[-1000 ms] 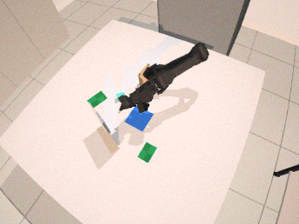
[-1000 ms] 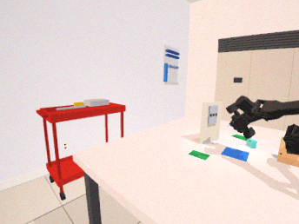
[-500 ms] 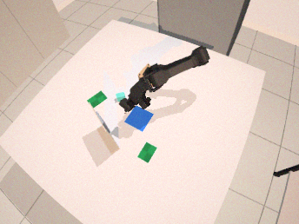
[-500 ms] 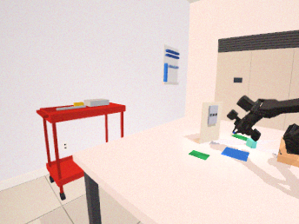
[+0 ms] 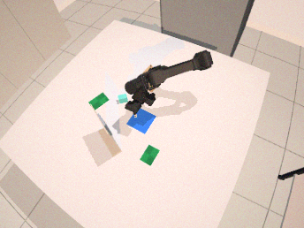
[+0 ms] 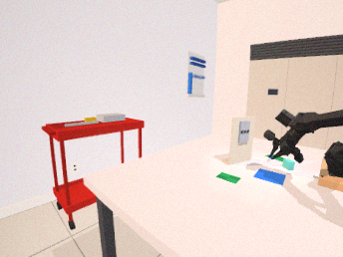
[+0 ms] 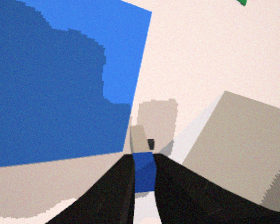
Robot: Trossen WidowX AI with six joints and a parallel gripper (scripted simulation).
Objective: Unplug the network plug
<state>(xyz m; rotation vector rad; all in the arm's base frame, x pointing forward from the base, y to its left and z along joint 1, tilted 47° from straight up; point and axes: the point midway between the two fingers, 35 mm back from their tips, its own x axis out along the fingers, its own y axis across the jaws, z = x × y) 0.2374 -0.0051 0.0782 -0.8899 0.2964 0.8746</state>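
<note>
The blue marked square lies 8 cm below my gripper tip, 2 cm to the left of it and 1 cm behind it. Also, from my gripper tip: network plug (right at my gripper tip); then grey upright panel (16 cm ahead, 6 cm to the right, 3 cm above).
</note>
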